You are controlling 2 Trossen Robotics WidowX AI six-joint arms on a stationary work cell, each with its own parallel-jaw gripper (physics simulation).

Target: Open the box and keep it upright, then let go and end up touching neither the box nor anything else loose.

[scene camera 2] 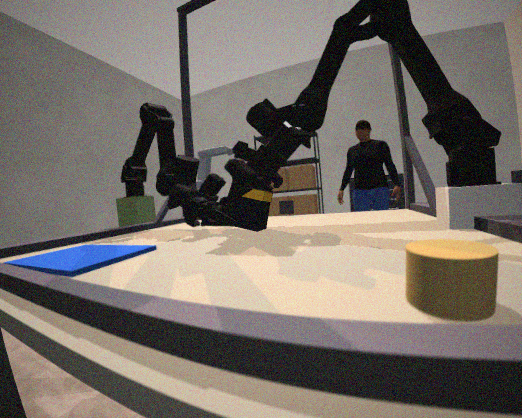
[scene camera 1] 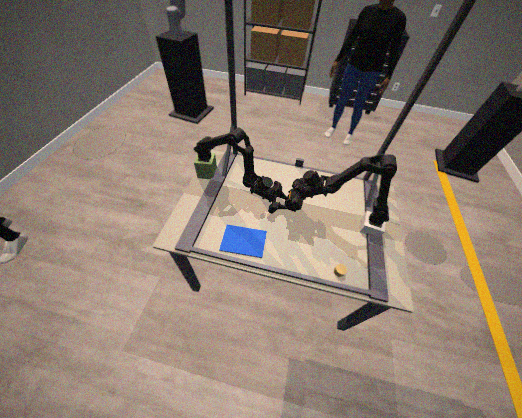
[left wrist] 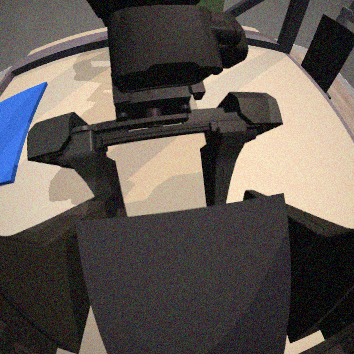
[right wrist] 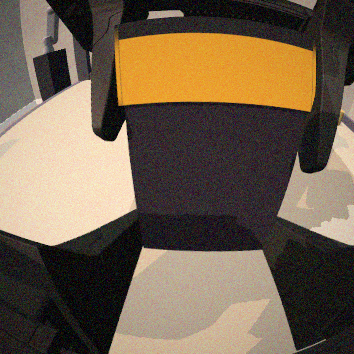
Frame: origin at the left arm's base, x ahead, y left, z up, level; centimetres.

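Seen in the pictures: left gripper, fingertip midpoint: (scene camera 2: 236, 201) (scene camera 1: 286, 196) (left wrist: 180, 198) (right wrist: 209, 151); right gripper, fingertip midpoint: (scene camera 2: 242, 222) (scene camera 1: 287, 204) (right wrist: 203, 217); left arm's base, origin of the base link: (scene camera 2: 472, 185) (scene camera 1: 375, 221); right arm's base, origin of the base link: (scene camera 1: 204, 157).
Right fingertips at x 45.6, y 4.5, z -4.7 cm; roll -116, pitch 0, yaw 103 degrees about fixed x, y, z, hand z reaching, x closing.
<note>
Pixels of each thing's top centre, then the offset from my right fingertips to it.
- flat blue pad, middle of its top: (scene camera 2: 80, 254) (scene camera 1: 243, 240) dx +13.2, dy +30.0, dz -1.2 cm
- yellow cylinder, middle of its top: (scene camera 2: 448, 247) (scene camera 1: 341, 268) dx -34.4, dy +27.0, dz +1.5 cm
The box (scene camera 1: 290, 195) (scene camera 2: 256, 212) (left wrist: 185, 275) (right wrist: 212, 160) is dark with a yellow-orange band and is held between both grippers near the middle of the table. It looks slightly tilted in scene camera 2, its base close to the table top. Whether its lid is open cannot be made out. My left gripper (scene camera 2: 252, 182) (left wrist: 180, 198) comes down from the right in scene camera 2, shut on the box, its fingers at its upper sides. My right gripper (scene camera 2: 220, 214) (right wrist: 203, 217) reaches in low from the left, shut on the box. The arms hide much of the box.
A flat blue pad (scene camera 1: 243, 241) (scene camera 2: 82, 257) (left wrist: 15, 135) lies at the front left of the table. A yellow cylinder (scene camera 1: 340, 270) (scene camera 2: 451, 280) stands at the front right. Raised dark frame rails (scene camera 1: 377, 265) edge the table. A person (scene camera 1: 367, 60) (scene camera 2: 370, 165) stands behind it.
</note>
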